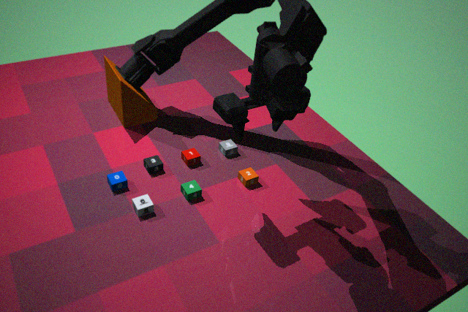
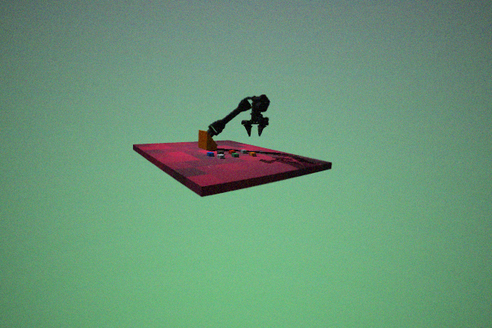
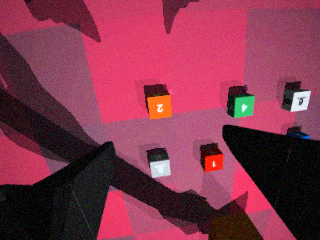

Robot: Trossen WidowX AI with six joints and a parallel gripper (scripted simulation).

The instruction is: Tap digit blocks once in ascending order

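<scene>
Right now my gripper tip is 25 cm to the left of the blue block 0, 12 cm past it and 11 cm above it. Round my gripper tip: green block 4 (13 cm to the right, 11 cm below, 3 cm behind); orange block 2 (11 cm below, 1 cm behind); grey block (11 cm below, 11 cm behind, 1 cm to the left).
</scene>
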